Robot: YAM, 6 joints.
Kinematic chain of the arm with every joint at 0, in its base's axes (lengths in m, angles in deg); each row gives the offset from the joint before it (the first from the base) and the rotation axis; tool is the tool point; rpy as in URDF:
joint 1: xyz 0 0 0.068 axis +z
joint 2: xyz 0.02 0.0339 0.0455 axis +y
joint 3: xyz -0.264 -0.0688 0 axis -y
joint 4: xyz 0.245 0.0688 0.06 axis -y
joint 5: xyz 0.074 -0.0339 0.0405 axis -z
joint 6: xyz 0.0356 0 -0.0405 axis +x
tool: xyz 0 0 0 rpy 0 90 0
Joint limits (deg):
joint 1: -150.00..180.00
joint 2: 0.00..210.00
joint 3: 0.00..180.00
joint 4: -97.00..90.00
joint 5: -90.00..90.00
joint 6: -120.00..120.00
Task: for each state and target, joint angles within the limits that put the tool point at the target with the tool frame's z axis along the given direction. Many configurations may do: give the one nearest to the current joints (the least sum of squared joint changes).
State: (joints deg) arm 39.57 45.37 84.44 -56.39 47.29 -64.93
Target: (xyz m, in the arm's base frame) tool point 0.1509 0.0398 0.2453 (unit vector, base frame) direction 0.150 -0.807 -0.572
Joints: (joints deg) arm 25.21 71.34 51.11 -89.75 52.53 -64.93
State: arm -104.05 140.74 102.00 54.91 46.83 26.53
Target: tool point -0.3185 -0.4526 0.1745 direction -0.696 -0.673 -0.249
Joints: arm -124.42 136.97 101.94 20.32 11.17 26.53
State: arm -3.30 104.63 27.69 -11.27 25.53 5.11
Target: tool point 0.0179 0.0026 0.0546 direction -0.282 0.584 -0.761
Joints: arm -33.07 81.37 0.12 -44.85 -19.61 5.11
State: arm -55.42 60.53 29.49 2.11 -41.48 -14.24
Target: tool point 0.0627 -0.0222 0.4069 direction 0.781 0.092 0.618
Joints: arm -36.13 20.70 36.38 31.31 -32.32 -14.24
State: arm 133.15 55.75 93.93 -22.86 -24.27 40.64
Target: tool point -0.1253 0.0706 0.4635 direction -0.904 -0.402 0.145
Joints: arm 137.64 46.66 63.25 3.47 -64.99 40.64
